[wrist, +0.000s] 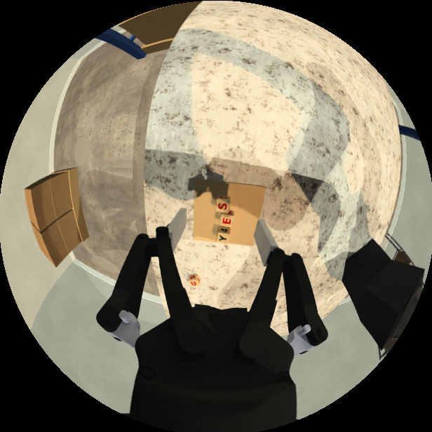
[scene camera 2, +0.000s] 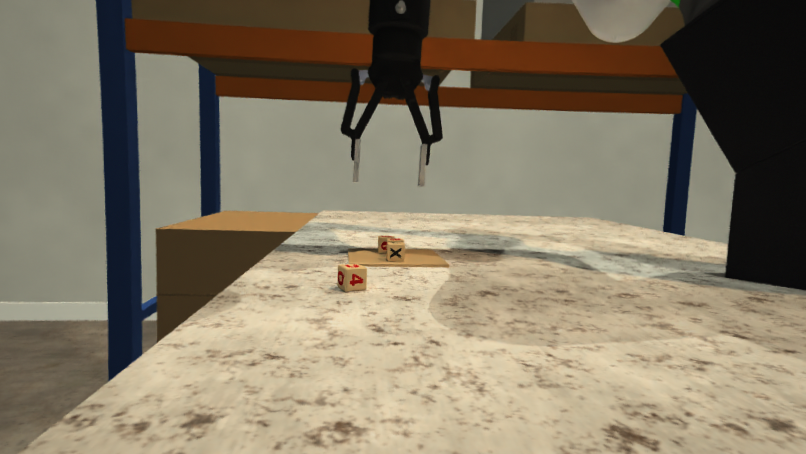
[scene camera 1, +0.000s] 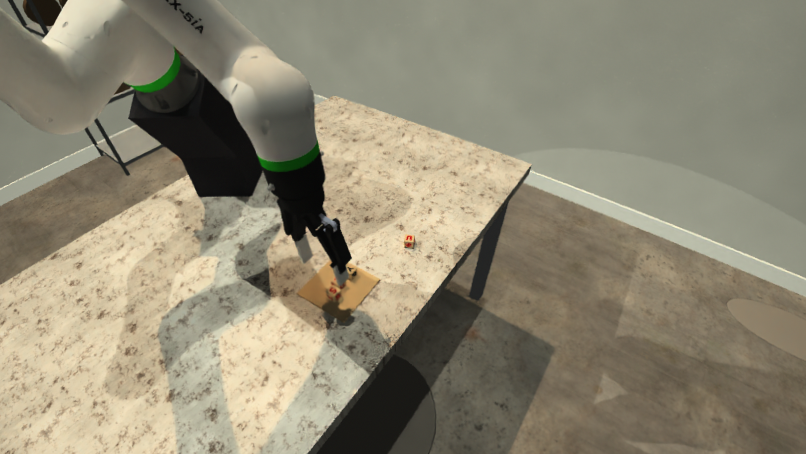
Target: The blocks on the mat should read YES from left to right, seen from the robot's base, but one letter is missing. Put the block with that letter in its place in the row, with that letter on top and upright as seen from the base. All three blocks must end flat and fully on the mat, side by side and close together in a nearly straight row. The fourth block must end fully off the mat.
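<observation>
The tan mat (scene camera 1: 366,280) (scene camera 2: 428,258) (wrist: 252,200) bears three blocks in a close row: the Y block (scene camera 1: 351,270) (scene camera 2: 395,251) (wrist: 223,237), the E block (wrist: 226,220) in the middle and the S block (scene camera 1: 333,291) (scene camera 2: 385,244) (wrist: 222,205). The E block sits slightly to the base side of the other two. Exact letter tilt is hard to judge. The fourth block (scene camera 1: 409,241) (scene camera 2: 351,277) (wrist: 193,279), with red characters, rests on the table off the mat. My gripper (scene camera 1: 324,272) (scene camera 2: 389,183) (wrist: 221,222) is open and empty, high above the row. A finger partly hides the row in scene camera 1.
The speckled table (scene camera 1: 451,169) (scene camera 2: 507,383) (wrist: 240,95) has its far edge just beyond the mat and fourth block. The black robot pedestal (scene camera 1: 214,146) (scene camera 2: 761,225) (wrist: 385,295) stands on the opposite side. Cardboard boxes (scene camera 2: 225,259) (wrist: 57,215) stand beyond the table.
</observation>
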